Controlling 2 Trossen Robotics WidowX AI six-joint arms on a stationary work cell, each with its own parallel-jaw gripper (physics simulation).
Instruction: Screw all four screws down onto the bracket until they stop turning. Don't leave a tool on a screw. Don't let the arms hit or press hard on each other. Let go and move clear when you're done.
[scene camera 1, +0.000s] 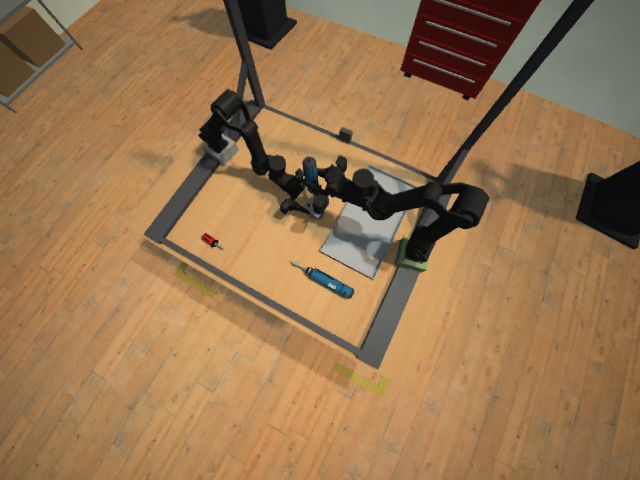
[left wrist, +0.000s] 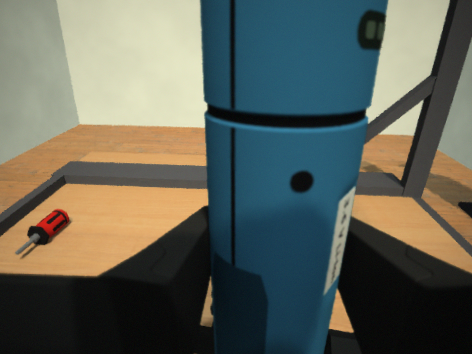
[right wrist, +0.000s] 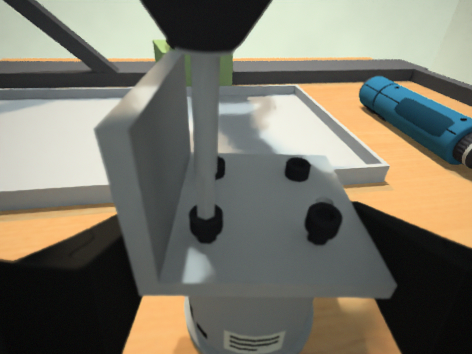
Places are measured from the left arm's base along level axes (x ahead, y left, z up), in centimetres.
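Where they show: left gripper, fingertip midpoint: (scene camera 1: 305, 175) (left wrist: 269, 218); right gripper, fingertip midpoint: (right wrist: 255, 209); left arm's base at its link origin: (scene camera 1: 415, 252); right arm's base at its link origin: (scene camera 1: 218, 144).
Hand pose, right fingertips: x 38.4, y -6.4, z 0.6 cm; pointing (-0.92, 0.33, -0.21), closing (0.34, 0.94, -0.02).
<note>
Each offset is from my right fingertips to the top centre of the thing.
An upright blue electric screwdriver @(dx +1.8, dy -2.1, dz +25.0 cm) (scene camera 1: 309, 167) (left wrist: 285, 150) is held by my left gripper (left wrist: 269, 218), which is shut on its body. Its bit @(dx +1.5, dy -2.3, dz +6.2 cm) (right wrist: 206, 135) stands on the near-left screw @(dx +1.3, dy -2.4, dz +1.7 cm) (right wrist: 206, 222) in the right wrist view. That screw's head is a little above the grey bracket (right wrist: 260, 250). The near-right screw @(dx +2.6, dy +0.9, dz +1.8 cm) (right wrist: 323, 220) also stands up, with some shank showing. The far-right screw @(dx -0.8, dy +2.2, dz +1.3 cm) (right wrist: 298, 169) and the far-left screw @(dx -2.0, dy -1.1, dz +1.3 cm) (right wrist: 219, 167), partly hidden behind the bit, have their heads low on the plate. My right gripper (right wrist: 255, 209) is shut on the bracket, fingers at either side.
A grey tray (scene camera 1: 347, 265) (right wrist: 355, 175) lies beside the bracket. A second blue screwdriver @(dx -9.8, dy +24.1, dz -1.8 cm) (scene camera 1: 330, 283) (right wrist: 420, 117) and a small red screwdriver @(dx +33.6, dy +23.5, dz -3.0 cm) (scene camera 1: 209, 239) (left wrist: 52, 225) lie on the table. The two arms meet closely over the bracket. A dark frame (scene camera 1: 392, 310) edges the table.
</note>
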